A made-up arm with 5 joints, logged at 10 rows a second.
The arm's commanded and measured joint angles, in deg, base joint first. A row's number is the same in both.
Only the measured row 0 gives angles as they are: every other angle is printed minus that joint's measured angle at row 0.
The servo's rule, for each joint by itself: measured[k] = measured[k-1] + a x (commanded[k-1-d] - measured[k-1]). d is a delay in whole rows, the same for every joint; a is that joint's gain. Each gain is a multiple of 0.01, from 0.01 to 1. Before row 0 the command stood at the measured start. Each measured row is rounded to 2 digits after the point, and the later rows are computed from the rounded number. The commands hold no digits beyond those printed.
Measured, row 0:
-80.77, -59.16, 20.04, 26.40, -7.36
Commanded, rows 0 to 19:
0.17, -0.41, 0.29, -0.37, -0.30
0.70, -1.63, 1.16, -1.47, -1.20
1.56, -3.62, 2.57, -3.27, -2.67
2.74, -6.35, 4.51, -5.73, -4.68
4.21, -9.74, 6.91, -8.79, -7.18
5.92, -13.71, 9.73, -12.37, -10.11
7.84, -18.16, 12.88, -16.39, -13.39
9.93, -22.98, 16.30, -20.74, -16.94
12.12, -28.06, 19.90, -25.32, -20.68
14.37, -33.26, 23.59, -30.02, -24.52
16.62, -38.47, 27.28, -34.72, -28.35
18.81, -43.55, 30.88, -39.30, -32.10
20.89, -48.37, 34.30, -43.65, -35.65
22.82, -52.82, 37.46, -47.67, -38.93
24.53, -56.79, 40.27, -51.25, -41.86
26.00, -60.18, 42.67, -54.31, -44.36
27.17, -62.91, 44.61, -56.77, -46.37
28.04, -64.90, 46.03, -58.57, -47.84
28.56, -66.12, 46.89, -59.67, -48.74
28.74, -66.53, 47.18, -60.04, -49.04
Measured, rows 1 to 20:
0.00, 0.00, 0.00, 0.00, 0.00
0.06, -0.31, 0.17, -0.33, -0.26
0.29, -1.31, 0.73, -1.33, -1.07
0.75, -3.07, 1.78, -3.04, -2.45
1.47, -5.56, 3.34, -5.41, -4.37
2.46, -8.74, 5.37, -8.38, -6.79
3.71, -12.52, 7.86, -11.89, -9.65
5.20, -16.81, 10.72, -15.85, -12.87
6.90, -21.50, 13.90, -20.15, -16.37
8.78, -26.49, 17.32, -24.70, -20.08
10.79, -31.64, 20.89, -29.38, -23.90
12.89, -36.83, 24.53, -34.08, -27.73
15.02, -41.94, 28.15, -38.67, -31.49
17.13, -46.83, 31.66, -43.05, -35.07
19.18, -51.38, 34.97, -47.12, -38.39
21.11, -55.49, 37.99, -50.75, -41.37
22.87, -59.05, 40.66, -53.88, -43.94
24.42, -61.98, 42.91, -56.42, -46.03
25.72, -64.20, 44.69, -58.31, -47.59
26.74, -65.66, 45.94, -59.51, -48.58
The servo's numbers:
d 1
a 0.36 0.76 0.57 0.88 0.86

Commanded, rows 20 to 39:
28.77, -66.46, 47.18, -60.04, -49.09
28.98, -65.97, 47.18, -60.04, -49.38
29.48, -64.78, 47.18, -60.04, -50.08
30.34, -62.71, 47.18, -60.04, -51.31
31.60, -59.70, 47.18, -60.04, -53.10
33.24, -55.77, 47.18, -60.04, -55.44
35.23, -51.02, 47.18, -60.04, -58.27
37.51, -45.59, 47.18, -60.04, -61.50
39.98, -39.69, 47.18, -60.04, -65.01
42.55, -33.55, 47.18, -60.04, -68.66
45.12, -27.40, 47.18, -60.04, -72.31
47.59, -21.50, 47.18, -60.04, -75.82
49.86, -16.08, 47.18, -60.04, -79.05
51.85, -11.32, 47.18, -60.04, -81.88
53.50, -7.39, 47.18, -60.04, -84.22
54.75, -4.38, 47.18, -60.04, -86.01
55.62, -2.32, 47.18, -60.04, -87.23
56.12, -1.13, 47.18, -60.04, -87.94
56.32, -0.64, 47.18, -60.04, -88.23
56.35, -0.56, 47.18, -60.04, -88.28
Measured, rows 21 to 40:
27.46, -66.32, 46.65, -59.98, -48.98
27.93, -66.43, 46.95, -60.03, -49.07
28.31, -66.08, 47.08, -60.04, -49.34
28.73, -65.09, 47.14, -60.04, -49.98
29.31, -63.28, 47.16, -60.04, -51.12
30.13, -60.56, 47.17, -60.04, -52.82
31.25, -56.92, 47.18, -60.04, -55.07
32.68, -52.44, 47.18, -60.04, -57.82
34.42, -47.23, 47.18, -60.04, -60.98
36.42, -41.50, 47.18, -60.04, -64.45
38.63, -35.46, 47.18, -60.04, -68.07
40.97, -29.33, 47.18, -60.04, -71.72
43.35, -23.38, 47.18, -60.04, -75.25
45.69, -17.83, 47.18, -60.04, -78.52
47.91, -12.88, 47.18, -60.04, -81.41
49.92, -8.71, 47.18, -60.04, -83.83
51.66, -5.42, 47.18, -60.04, -85.70
53.09, -3.06, 47.18, -60.04, -87.02
54.18, -1.59, 47.18, -60.04, -87.81
54.95, -0.87, 47.18, -60.04, -88.17

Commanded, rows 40 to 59:
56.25, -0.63, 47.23, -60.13, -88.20
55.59, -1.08, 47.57, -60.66, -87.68
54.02, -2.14, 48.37, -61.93, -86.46
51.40, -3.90, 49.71, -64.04, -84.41
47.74, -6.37, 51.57, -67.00, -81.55
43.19, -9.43, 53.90, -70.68, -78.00
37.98, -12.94, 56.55, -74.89, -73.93
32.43, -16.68, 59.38, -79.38, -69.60
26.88, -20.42, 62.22, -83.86, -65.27
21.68, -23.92, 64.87, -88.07, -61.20
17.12, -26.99, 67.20, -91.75, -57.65
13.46, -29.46, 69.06, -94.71, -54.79
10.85, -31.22, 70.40, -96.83, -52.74
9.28, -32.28, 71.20, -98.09, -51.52
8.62, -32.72, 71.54, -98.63, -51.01
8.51, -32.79, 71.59, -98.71, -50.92
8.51, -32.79, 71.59, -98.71, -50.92
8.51, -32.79, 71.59, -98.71, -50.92
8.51, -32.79, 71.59, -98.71, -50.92
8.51, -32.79, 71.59, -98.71, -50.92
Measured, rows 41 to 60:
55.45, -0.63, 47.18, -60.04, -88.26
55.74, -0.63, 47.21, -60.12, -88.21
55.69, -0.97, 47.42, -60.60, -87.75
55.09, -1.86, 47.96, -61.77, -86.64
53.76, -3.41, 48.96, -63.77, -84.72
51.59, -5.66, 50.45, -66.61, -81.99
48.57, -8.53, 52.42, -70.19, -78.56
44.76, -11.88, 54.77, -74.33, -74.58
40.32, -15.53, 57.40, -78.77, -70.30
35.48, -19.25, 60.15, -83.25, -65.97
30.51, -22.80, 62.84, -87.49, -61.87
25.69, -25.98, 65.33, -91.24, -58.24
21.29, -28.62, 67.46, -94.29, -55.27
17.53, -30.60, 69.14, -96.53, -53.09
14.56, -31.88, 70.31, -97.90, -51.74
12.42, -32.52, 71.01, -98.54, -51.11
11.01, -32.73, 71.34, -98.69, -50.95
10.11, -32.78, 71.48, -98.71, -50.92
9.53, -32.79, 71.54, -98.71, -50.92
9.16, -32.79, 71.57, -98.71, -50.92

